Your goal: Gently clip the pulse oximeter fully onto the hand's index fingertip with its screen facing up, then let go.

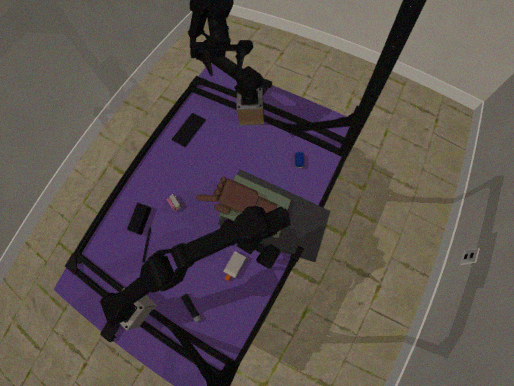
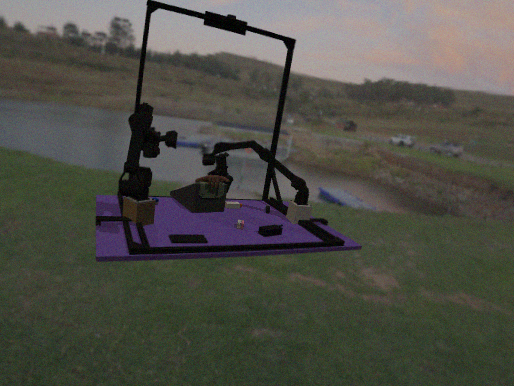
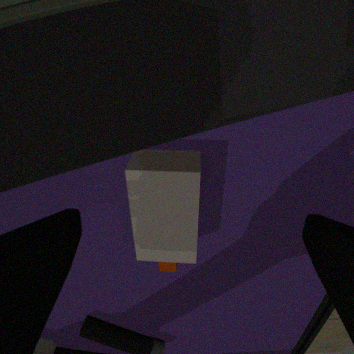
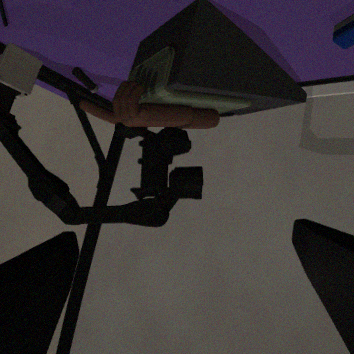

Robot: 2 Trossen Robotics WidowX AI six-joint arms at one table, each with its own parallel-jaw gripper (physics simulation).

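Frame: origin at the left arm's base, x ahead, y left, z up, level; metres.
Where they show: left gripper, fingertip midpoint: (image 1: 245, 251) (image 3: 194, 223); right gripper, fingertip midpoint: (image 1: 226, 74) (image 2: 167, 148) (image 4: 186, 236); left arm's base, origin of the base link: (image 1: 125, 308) (image 2: 300, 203) (image 4: 6, 88); right arm's base, origin of the base link: (image 1: 249, 98) (image 2: 139, 198).
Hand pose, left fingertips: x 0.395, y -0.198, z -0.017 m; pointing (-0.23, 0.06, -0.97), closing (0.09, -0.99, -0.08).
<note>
Things, the pixels of their top centre, and the offset from my left fingertips. "pt": a spot on its surface instead.
- brown hand, surface spot: (image 4: 127, 104) (image 2: 210, 178) pt dy +0.179, dx +0.127, dz +0.106 m
- pink piece, surface spot: (image 1: 173, 202) pt dy +0.332, dx -0.016, dz -0.057 m
- small blue piece, middle of its top: (image 1: 299, 158) dy +0.050, dx +0.396, dz -0.056 m
- white box, middle of its top: (image 3: 164, 232) (image 1: 233, 267) (image 2: 234, 202) dy +0.011, dx -0.066, dz -0.061 m
- black slab, middle of its top: (image 2: 188, 237) (image 1: 188, 129) dy +0.511, dx +0.261, dz -0.081 m
- black case, middle of its top: (image 1: 137, 217) (image 2: 271, 227) dy +0.410, dx -0.146, dz -0.053 m
- thin dark stick, middle of its top: (image 1: 146, 243) dy +0.326, dx -0.199, dz -0.080 m
- dark cylinder, middle of its top: (image 3: 119, 350) (image 4: 83, 84) (image 1: 190, 308) dy +0.044, dx -0.268, dz -0.061 m
A brown hand (image 1: 237, 195) (image 2: 213, 179) (image 4: 127, 104) rests on a wedge, its index finger (image 1: 206, 198) (image 4: 97, 111) stretched out with nothing seen on its tip. A small white and pink piece (image 1: 173, 202) (image 2: 240, 224), possibly the pulse oximeter, lies on the mat beyond that fingertip; its screen cannot be made out. A small blue piece (image 1: 299, 159) (image 4: 345, 34) lies on the other side of the wedge. My left gripper (image 3: 194, 223) is open above the mat beside the wedge, over a white box (image 1: 234, 265) (image 3: 167, 215). My right gripper (image 4: 186, 236) is open, raised near its base, away from the hand.
The dark wedge (image 1: 310, 230) (image 2: 200, 202) (image 3: 125, 75) (image 4: 215, 55) bears a green pad. A black slab (image 1: 188, 129), a black case (image 1: 139, 218), a thin dark stick (image 1: 147, 244) and a dark cylinder (image 1: 190, 306) lie on the purple mat. Black frame bars edge it.
</note>
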